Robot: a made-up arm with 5 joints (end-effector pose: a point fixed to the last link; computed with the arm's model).
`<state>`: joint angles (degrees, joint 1 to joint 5).
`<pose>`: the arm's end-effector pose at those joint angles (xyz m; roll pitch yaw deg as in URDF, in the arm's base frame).
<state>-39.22 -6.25 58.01 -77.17 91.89</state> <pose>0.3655 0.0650 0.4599 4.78 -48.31 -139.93</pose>
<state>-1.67 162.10 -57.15 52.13 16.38</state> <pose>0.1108 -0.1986 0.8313 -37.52 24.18 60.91</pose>
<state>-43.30 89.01 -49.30 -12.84 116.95</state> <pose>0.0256 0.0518 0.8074 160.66 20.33 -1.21</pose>
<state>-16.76 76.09 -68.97 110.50 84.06</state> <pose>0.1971 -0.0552 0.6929 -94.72 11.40 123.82</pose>
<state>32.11 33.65 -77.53 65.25 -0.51</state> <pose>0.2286 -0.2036 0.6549 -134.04 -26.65 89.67</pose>
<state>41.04 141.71 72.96 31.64 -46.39</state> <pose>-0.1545 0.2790 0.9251 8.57 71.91 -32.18</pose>
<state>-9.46 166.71 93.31 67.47 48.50</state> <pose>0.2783 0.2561 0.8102 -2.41 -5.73 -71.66</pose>
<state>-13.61 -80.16 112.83 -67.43 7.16</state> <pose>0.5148 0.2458 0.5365 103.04 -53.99 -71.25</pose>
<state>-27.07 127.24 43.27 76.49 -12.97</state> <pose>0.1566 0.3026 0.7244 38.72 -5.81 -36.47</pose>
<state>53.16 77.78 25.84 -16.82 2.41</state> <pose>-0.1170 -0.0094 0.4940 -10.88 -26.40 -17.47</pose>
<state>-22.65 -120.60 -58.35 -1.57 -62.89</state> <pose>0.2197 -0.1788 1.0142 -150.31 58.50 -113.68</pose>
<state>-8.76 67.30 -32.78 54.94 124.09</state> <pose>0.1005 0.0103 0.7405 179.59 36.40 96.28</pose>
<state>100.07 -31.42 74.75 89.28 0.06</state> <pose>-0.3112 0.0118 0.6487 -143.39 -16.14 -44.25</pose>
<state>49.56 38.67 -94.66 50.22 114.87</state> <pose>0.0393 -0.0596 0.7492 113.34 67.38 56.74</pose>
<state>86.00 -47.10 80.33 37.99 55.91</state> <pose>-0.1567 0.1780 0.6944 159.27 12.70 -48.36</pose>
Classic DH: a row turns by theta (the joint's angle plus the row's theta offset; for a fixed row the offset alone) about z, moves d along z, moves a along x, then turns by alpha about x. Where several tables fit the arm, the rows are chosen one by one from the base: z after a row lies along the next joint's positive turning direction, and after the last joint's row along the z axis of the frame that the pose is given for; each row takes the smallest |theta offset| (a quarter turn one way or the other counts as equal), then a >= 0, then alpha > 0; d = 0 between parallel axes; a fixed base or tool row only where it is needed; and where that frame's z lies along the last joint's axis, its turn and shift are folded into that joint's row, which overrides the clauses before.
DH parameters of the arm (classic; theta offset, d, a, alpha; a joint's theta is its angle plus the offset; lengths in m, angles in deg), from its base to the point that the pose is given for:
base (fixed): 37.36 1.3306 0.062 -10.3
joint 1: -37.81 -0.5992 0.0915 -81.83
joint 2: 6.29 0.1084 -0.0583 90
joint 3: 90 -0.1753 0.038 -90
joint 4: 0 -0.1697 -0.0144 -90
joint 5: 49.71 0.0385 0.0665 81.15
tool (fixed): -150.47 -0.1294 0 0

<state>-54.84 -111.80 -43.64 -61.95 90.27</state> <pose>0.3257 -0.3469 0.9087 -43.28 45.30 92.76</pose>
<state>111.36 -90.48 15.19 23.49 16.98</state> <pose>-0.0831 0.1975 0.9165 144.41 38.82 -54.02</pose>
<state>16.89 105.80 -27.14 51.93 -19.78</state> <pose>-0.0133 -0.1161 0.5874 -37.48 -9.76 27.21</pose>
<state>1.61 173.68 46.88 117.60 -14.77</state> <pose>0.0530 0.3131 0.8726 61.60 15.55 7.38</pose>
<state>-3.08 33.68 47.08 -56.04 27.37</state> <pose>0.1731 0.2418 0.4394 10.03 -15.77 -99.57</pose>
